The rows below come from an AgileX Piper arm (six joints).
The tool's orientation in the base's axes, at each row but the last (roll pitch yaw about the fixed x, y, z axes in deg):
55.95, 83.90, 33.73
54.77, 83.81, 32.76
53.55, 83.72, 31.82
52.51, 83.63, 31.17
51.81, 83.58, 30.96
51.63, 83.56, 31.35
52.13, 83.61, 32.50
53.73, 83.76, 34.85
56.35, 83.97, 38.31
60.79, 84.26, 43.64
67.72, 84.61, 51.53
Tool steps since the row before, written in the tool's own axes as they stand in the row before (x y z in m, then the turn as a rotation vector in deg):
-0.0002, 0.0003, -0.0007, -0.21, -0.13, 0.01
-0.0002, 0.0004, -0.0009, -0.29, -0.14, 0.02
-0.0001, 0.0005, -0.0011, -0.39, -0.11, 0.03
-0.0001, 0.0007, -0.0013, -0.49, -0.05, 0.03
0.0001, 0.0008, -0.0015, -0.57, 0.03, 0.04
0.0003, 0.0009, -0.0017, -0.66, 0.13, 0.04
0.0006, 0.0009, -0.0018, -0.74, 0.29, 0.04
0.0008, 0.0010, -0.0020, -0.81, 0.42, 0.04
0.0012, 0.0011, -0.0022, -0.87, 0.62, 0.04
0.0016, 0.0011, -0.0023, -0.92, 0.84, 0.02
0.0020, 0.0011, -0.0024, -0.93, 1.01, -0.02
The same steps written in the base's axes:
-0.0006, 0.0005, 0.0002, -0.06, -0.14, 0.20
-0.0007, 0.0007, 0.0002, -0.06, -0.15, 0.28
-0.0008, 0.0009, 0.0001, -0.05, -0.14, 0.38
-0.0010, 0.0011, 0.0001, -0.04, -0.09, 0.48
-0.0011, 0.0013, -0.0001, -0.01, -0.02, 0.57
-0.0013, 0.0015, -0.0003, 0.02, 0.07, 0.67
-0.0013, 0.0015, -0.0006, 0.06, 0.21, 0.76
-0.0015, 0.0016, -0.0008, 0.10, 0.33, 0.84
-0.0017, 0.0018, -0.0012, 0.16, 0.52, 0.92
-0.0018, 0.0018, -0.0016, 0.20, 0.73, 0.99
-0.0019, 0.0019, -0.0020, 0.21, 0.90, 1.01

